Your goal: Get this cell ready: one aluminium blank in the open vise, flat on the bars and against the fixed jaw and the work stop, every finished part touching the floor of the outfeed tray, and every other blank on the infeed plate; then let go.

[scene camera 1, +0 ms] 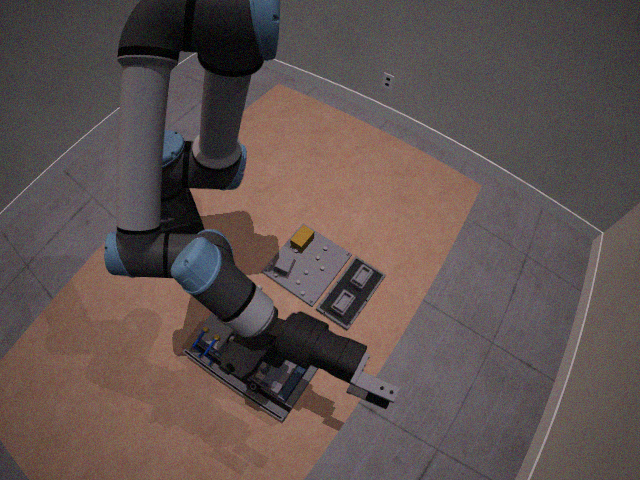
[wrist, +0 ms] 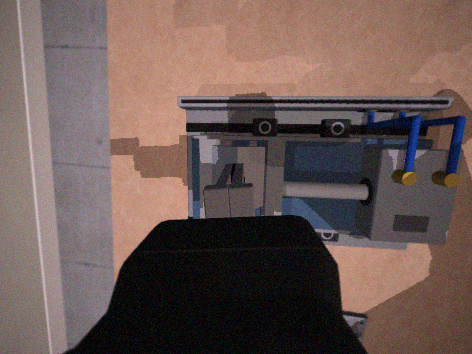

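The vise lies under the wrist. In the wrist view a light grey block, seemingly an aluminium blank, lies beside the vise's inner jaw; its seating is partly hidden by shadow and gripper. My downward gripper shows as grey finger parts below its black body, over the block; whether they are open or shut is unclear. My other gripper points outward at the right in the scene view. A grey blank sits on the infeed plate. Two finished parts lie in the dark outfeed tray.
A yellow block stands at the back corner of the infeed plate, among small white pegs. Blue pipes with brass ends rise at the vise's drive housing. The outfeed tray adjoins the infeed plate.
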